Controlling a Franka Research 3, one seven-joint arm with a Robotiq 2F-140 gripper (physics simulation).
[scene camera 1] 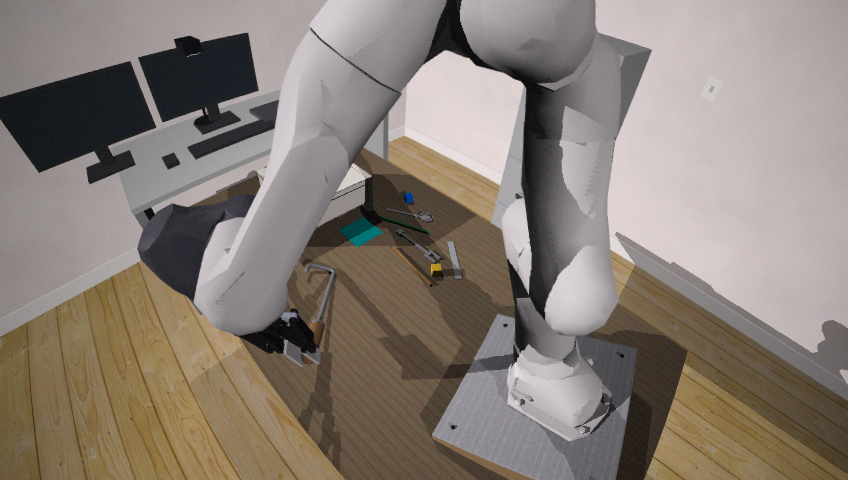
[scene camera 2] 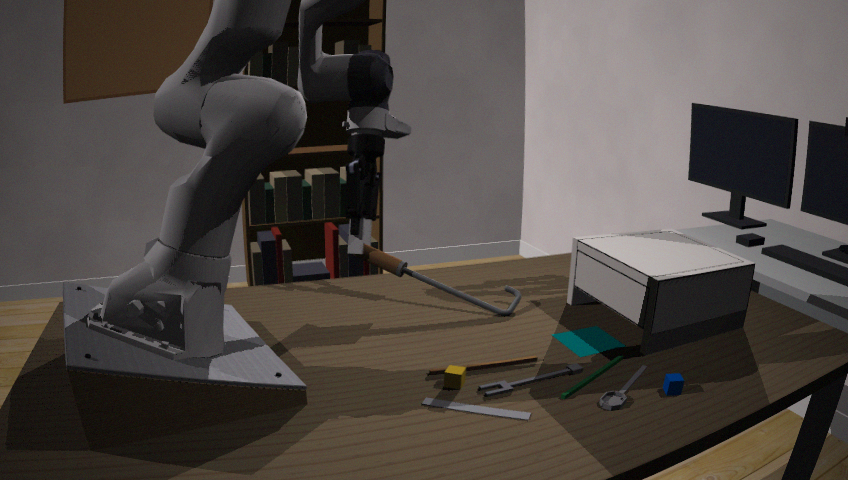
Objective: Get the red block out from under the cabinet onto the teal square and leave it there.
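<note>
My gripper (scene camera 1: 302, 352) (scene camera 2: 358, 237) is shut on the wooden handle of a hooked metal rod (scene camera 1: 326, 297) (scene camera 2: 452, 289). The handle is held above the table and the rod slopes down to its bent hook, which is in front of the cabinet and apart from it. The white cabinet (scene camera 1: 348, 199) (scene camera 2: 699, 303) stands at the far part of the table; my arm covers much of it in scene camera 1. The teal square (scene camera 1: 361, 231) (scene camera 2: 589, 340) lies flat in front of the cabinet. The red block does not show in either view; the space under the cabinet is dark and mostly hidden.
A yellow block (scene camera 1: 436, 270) (scene camera 2: 455, 377), an orange stick (scene camera 1: 411, 266) (scene camera 2: 505, 362), a forked tool (scene camera 1: 419, 245) (scene camera 2: 535, 378), a flat grey strip (scene camera 1: 454, 260) (scene camera 2: 476, 409), a green stick (scene camera 1: 404, 224) (scene camera 2: 591, 377), a ladle (scene camera 1: 424, 217) (scene camera 2: 612, 399) and a blue block (scene camera 1: 408, 198) (scene camera 2: 673, 384) lie beside the square.
</note>
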